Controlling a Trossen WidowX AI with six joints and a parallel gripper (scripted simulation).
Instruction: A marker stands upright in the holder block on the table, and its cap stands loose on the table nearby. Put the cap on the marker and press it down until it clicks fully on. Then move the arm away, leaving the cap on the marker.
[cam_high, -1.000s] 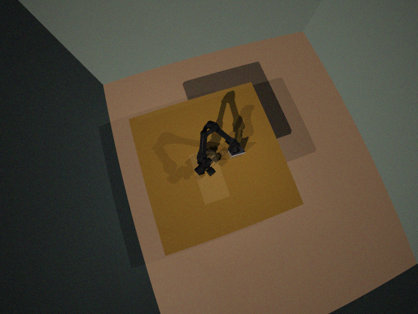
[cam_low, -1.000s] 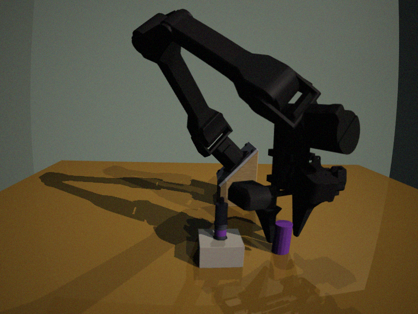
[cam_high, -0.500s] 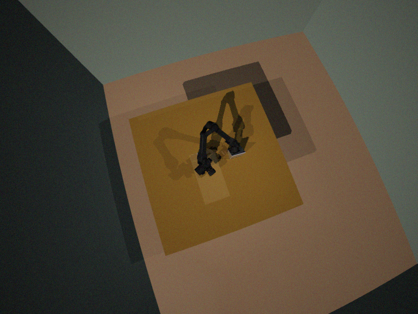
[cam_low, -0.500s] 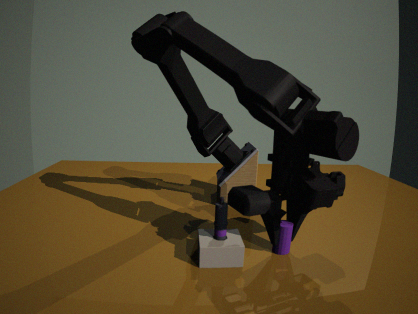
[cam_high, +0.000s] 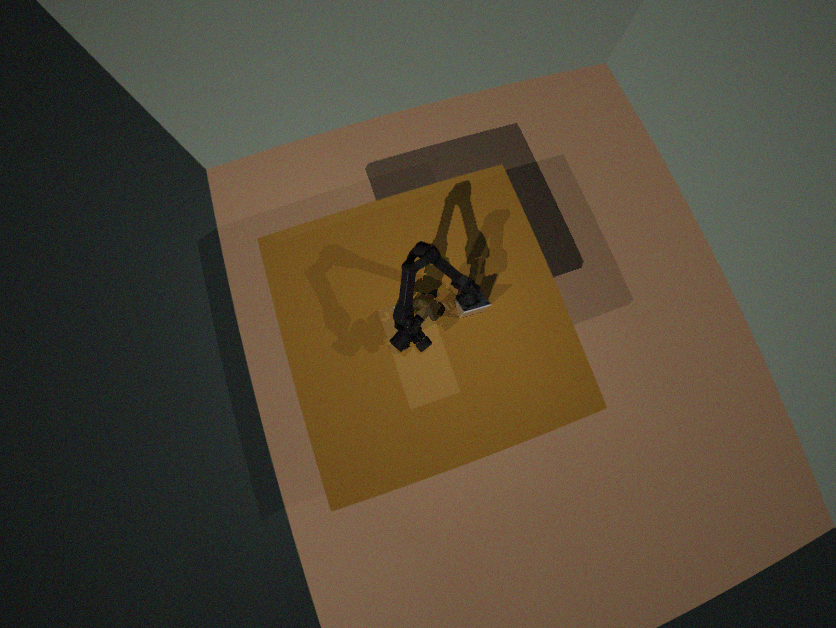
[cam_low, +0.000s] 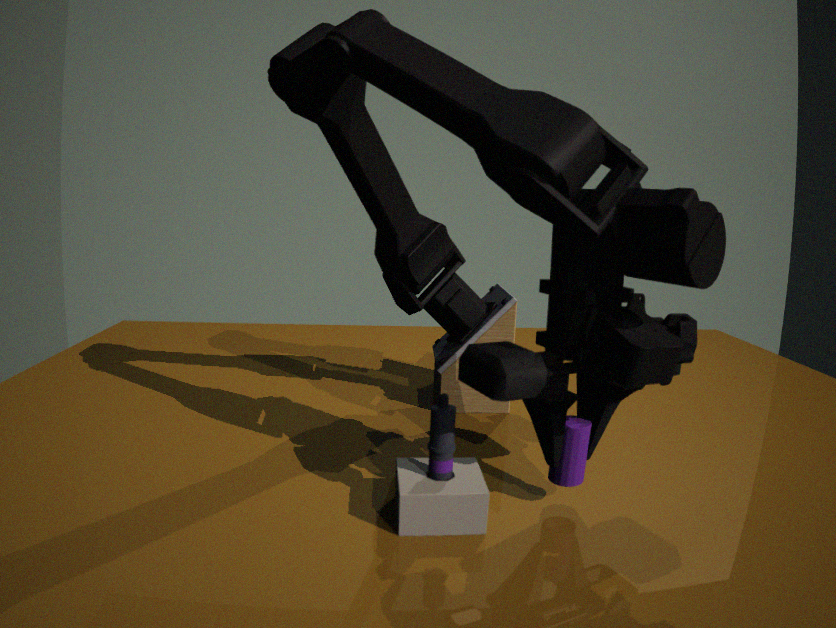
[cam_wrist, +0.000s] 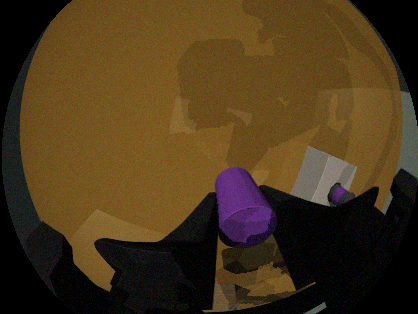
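Now: gripper tip 11 cm to the left of the grey holder block and 2 cm above it. Also, from my gripper tip: purple cap 1 cm above.
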